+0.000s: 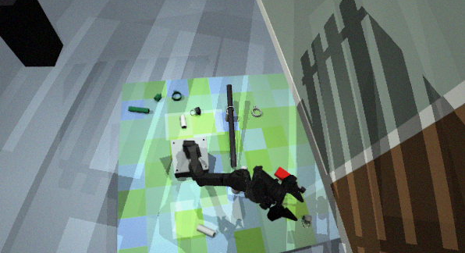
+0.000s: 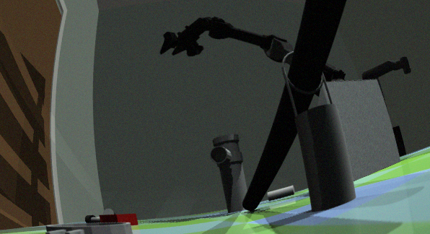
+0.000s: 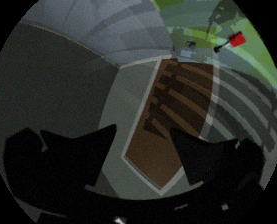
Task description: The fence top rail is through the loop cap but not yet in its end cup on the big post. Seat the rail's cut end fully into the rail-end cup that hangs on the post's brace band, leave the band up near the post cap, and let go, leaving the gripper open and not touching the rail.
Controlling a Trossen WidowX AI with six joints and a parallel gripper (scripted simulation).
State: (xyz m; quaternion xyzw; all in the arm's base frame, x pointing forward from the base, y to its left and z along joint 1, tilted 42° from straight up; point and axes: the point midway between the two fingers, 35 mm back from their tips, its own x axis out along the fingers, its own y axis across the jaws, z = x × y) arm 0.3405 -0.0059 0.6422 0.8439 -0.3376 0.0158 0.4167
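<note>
The rail-end cup is 10 cm behind my gripper tip, 30 cm to the left of it and 48 cm below it. The rest, counted from my gripper tip: grey line post (14 cm behind, 74 cm to the left, 52 cm below); white cylinder (32 cm behind, 1 cm to the left, 61 cm below); red-headed tool (25 cm ahead, 26 cm to the left, 61 cm below).
</note>
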